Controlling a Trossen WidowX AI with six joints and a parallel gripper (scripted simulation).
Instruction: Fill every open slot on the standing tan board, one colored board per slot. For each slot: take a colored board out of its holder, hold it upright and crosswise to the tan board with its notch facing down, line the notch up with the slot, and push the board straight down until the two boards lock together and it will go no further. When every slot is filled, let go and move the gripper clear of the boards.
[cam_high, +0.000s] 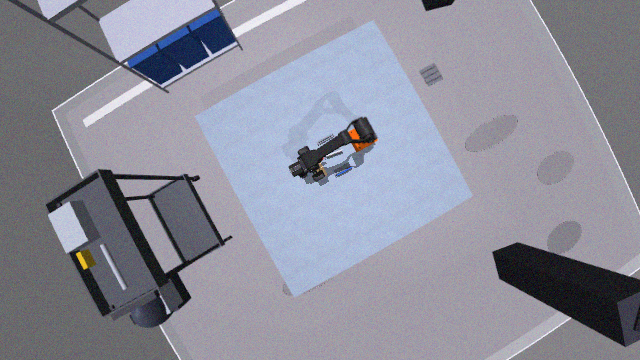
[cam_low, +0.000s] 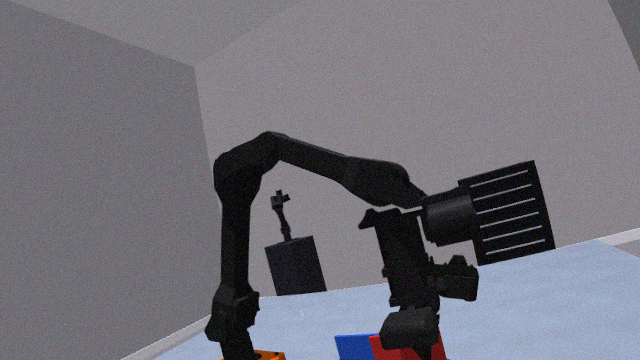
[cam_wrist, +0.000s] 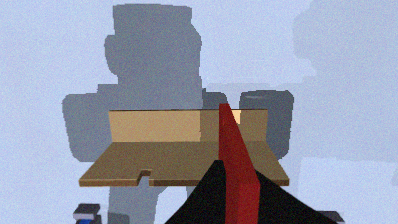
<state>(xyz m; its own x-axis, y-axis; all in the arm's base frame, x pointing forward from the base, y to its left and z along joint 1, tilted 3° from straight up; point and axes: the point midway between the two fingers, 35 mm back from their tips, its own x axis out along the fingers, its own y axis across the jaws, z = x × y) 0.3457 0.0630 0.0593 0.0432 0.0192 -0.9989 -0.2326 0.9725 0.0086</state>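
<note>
My gripper tip is now 60 mm above the tan board, 30 mm past it and 20 mm to the right of it. The rest, counted from my gripper tip: blue board (170 mm behind, 90 mm to the left, 60 mm below); then red board (20 mm behind, 10 mm to the right).
</note>
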